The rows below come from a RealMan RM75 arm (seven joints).
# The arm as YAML. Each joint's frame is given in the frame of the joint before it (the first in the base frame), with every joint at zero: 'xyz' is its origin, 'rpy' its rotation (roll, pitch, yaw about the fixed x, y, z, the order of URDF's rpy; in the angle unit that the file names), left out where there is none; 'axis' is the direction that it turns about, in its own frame. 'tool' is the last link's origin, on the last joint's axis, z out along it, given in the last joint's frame.
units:
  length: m
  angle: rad
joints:
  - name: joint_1
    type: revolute
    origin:
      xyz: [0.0, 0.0, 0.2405]
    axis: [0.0, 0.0, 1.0]
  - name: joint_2
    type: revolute
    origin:
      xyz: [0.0, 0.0, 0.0]
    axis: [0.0, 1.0, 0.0]
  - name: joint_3
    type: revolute
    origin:
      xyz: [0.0, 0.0, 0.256]
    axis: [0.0, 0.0, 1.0]
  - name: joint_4
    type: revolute
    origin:
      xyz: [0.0, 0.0, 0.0]
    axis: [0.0, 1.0, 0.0]
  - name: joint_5
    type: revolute
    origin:
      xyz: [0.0, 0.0, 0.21]
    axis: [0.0, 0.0, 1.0]
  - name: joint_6
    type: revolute
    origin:
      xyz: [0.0, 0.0, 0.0]
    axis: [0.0, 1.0, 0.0]
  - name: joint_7
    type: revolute
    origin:
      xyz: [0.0, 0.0, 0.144]
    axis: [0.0, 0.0, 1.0]
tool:
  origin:
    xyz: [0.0, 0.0, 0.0]
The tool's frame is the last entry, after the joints.
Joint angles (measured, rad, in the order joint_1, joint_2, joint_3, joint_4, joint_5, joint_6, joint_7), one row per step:
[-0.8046 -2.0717 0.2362 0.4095 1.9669 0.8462 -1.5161]
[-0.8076 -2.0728 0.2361 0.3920 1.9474 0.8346 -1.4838]
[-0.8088 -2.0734 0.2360 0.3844 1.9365 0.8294 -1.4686]
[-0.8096 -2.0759 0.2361 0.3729 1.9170 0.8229 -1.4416]
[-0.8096 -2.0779 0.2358 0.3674 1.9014 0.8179 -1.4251]
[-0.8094 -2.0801 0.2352 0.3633 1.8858 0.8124 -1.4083]
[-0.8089 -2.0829 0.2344 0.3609 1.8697 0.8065 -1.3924]
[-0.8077 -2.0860 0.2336 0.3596 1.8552 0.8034 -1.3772]
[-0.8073 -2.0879 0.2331 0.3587 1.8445 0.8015 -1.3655]
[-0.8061 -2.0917 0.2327 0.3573 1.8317 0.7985 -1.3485]
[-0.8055 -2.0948 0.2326 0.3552 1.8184 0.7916 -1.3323]
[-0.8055 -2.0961 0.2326 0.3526 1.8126 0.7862 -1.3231]
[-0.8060 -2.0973 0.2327 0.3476 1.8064 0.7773 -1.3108]
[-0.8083 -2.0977 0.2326 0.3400 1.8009 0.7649 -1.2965]
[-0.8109 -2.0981 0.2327 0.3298 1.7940 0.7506 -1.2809]
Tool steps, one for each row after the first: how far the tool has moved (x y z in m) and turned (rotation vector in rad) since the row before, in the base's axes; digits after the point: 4 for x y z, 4 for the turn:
[0.0007 0.0003 -0.0035 0.0053 0.0065 -0.0034]
[0.0003 0.0002 -0.0014 0.0038 0.0020 -0.0013]
[0.0006 -0.0002 -0.0027 0.0061 0.0027 -0.0034]
[0.0001 0.0000 -0.0010 0.0074 -0.0003 -0.0001]
[0.0000 0.0000 -0.0007 0.0086 0.0007 0.0005]
[-0.0002 0.0001 -0.0004 0.0099 0.0002 0.0017]
[-0.0001 -0.0002 -0.0005 0.0086 0.0002 0.0000]
[0.0001 0.0000 -0.0002 0.0065 0.0008 -0.0010]
[-0.0001 -0.0005 -0.0011 0.0068 0.0029 -0.0010]
[-0.0004 -0.0001 -0.0008 0.0077 0.0037 0.0025]
[-0.0004 -0.0001 -0.0008 0.0028 0.0036 0.0024]
[-0.0007 -0.0001 -0.0013 0.0021 0.0062 0.0042]
[-0.0005 0.0003 -0.0017 0.0011 0.0089 0.0052]
[-0.0006 0.0002 -0.0023 0.0000 0.0084 0.0068]

